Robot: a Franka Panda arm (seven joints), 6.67 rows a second.
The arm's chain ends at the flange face. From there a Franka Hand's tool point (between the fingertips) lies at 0.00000 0.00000 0.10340 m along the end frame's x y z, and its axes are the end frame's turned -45 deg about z.
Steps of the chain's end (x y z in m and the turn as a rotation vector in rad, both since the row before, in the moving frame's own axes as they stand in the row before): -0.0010, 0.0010, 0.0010, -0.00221, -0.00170, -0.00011; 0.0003, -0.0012, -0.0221, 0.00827, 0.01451, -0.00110; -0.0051, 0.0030, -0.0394, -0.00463, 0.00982, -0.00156
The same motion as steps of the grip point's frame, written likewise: -0.0017, 0.0000, 0.0010, -0.00036, -0.00276, -0.00011; 0.0027, -0.0002, -0.0221, -0.00441, 0.01611, -0.00110; -0.0053, -0.0004, -0.0394, -0.01022, 0.00367, -0.00156
